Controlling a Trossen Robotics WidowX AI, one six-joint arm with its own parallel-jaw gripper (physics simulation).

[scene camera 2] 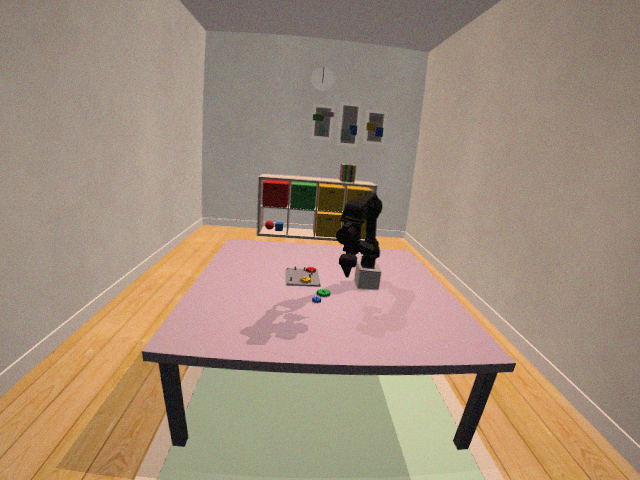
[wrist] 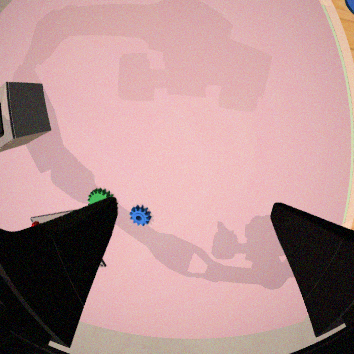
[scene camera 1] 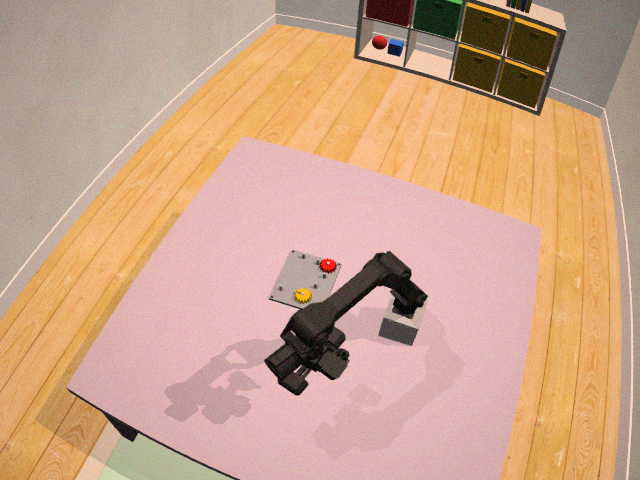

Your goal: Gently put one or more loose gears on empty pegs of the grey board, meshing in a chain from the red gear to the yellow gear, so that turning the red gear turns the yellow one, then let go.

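Places are measured from the arm's base along level axes (x ahead, y left, z up), in metres.
Where they show: gripper, between the fingertips: [scene camera 2: 348, 271] [wrist: 198, 208] [scene camera 1: 313, 371]; arm's base, origin of its link: [scene camera 2: 367, 265] [scene camera 1: 405, 306].
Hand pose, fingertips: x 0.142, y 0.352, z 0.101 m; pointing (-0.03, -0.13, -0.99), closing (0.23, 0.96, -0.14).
Each offset is from my fingertips to the centre of the thing. Level surfaces: height alone.
The grey board {0.183 m ahead, 0.390 m right, 0.192 m down} [scene camera 1: 295, 274] [scene camera 2: 297, 275] [wrist: 55, 217] lies flat with several empty upright pegs. The red gear {0.142 m ahead, 0.468 m right, 0.190 m down} [scene camera 1: 327, 265] [scene camera 2: 310, 269] [wrist: 35, 224] sits near one corner and the yellow gear {0.166 m ahead, 0.326 m right, 0.190 m down} [scene camera 1: 302, 295] [scene camera 2: 306, 279] near the opposite edge. The green gear {0.078 m ahead, 0.208 m right, 0.198 m down} [scene camera 2: 323, 292] [wrist: 100, 196] and smaller blue gear {0.110 m ahead, 0.132 m right, 0.198 m down} [scene camera 2: 316, 299] [wrist: 140, 215] lie loose on the table in front of the board, apart; the arm hides both in scene view 1. My gripper [scene camera 2: 347, 272] [wrist: 198, 208] is open and empty, above the table. In the wrist view, the left finger overlaps the green gear's edge, and blue shows between the fingers.
The arm's grey base block [scene camera 1: 399, 330] [scene camera 2: 368, 277] [wrist: 27, 110] stands right of the board in the scene views. The pink table {0.206 m down} [scene camera 1: 232, 206] [scene camera 2: 206, 320] carries arm shadows. A shelf unit [scene camera 1: 552, 72] [scene camera 2: 259, 206] stands by the back wall.
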